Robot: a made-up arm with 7 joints. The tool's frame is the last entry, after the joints.
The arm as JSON. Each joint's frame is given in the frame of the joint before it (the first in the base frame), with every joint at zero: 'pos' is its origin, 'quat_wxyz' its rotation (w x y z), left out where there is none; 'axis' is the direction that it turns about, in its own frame. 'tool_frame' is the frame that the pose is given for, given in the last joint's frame.
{
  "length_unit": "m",
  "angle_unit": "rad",
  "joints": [
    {
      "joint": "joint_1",
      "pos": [
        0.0,
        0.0,
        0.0
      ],
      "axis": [
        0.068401,
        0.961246,
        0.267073
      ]
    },
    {
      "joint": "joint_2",
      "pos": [
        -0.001,
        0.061,
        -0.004
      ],
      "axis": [
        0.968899,
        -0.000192,
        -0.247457
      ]
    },
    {
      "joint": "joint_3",
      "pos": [
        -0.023,
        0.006,
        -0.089
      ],
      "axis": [
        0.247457,
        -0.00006,
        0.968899
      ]
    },
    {
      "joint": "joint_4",
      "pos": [
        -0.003,
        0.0,
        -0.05
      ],
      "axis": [
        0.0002,
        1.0,
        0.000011
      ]
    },
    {
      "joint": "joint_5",
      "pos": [
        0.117,
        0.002,
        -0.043
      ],
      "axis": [
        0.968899,
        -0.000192,
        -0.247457
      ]
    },
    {
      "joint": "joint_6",
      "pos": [
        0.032,
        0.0,
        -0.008
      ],
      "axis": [
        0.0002,
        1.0,
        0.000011
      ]
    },
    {
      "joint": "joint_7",
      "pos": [
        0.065,
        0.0,
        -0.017
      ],
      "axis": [
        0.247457,
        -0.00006,
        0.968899
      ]
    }
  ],
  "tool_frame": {
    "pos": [
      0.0,
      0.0,
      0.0
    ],
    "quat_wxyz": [
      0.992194,
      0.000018,
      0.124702,
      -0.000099
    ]
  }
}
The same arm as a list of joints. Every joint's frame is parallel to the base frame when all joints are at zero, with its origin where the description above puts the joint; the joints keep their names.
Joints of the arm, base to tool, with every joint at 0 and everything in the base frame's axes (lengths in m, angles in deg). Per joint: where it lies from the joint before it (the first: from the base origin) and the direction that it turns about. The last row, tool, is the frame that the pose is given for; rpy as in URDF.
joint_1: axis 0.068403 0.961235 0.26711 origin 0.0000 0.0000 0.0000
joint_2: axis 0.968889 -0.0002 -0.247497 origin -0.0010 0.0610 -0.0040
joint_3: axis 0.247497 -0.0001 0.968889 origin -0.0230 0.0060 -0.0890
joint_4: axis 0.0002 1 0 origin -0.0030 0.0000 -0.0500
joint_5: axis 0.968889 -0.0002 -0.247497 origin 0.1170 0.0020 -0.0430
joint_6: axis 0.0002 1 0 origin 0.0320 0.0000 -0.0080
joint_7: axis 0.247497 -0.0001 0.968889 origin 0.0650 0.0000 -0.0170
tool: origin 0.0000 0.0000 0.0000 rpy 0.00 14.33 -0.01

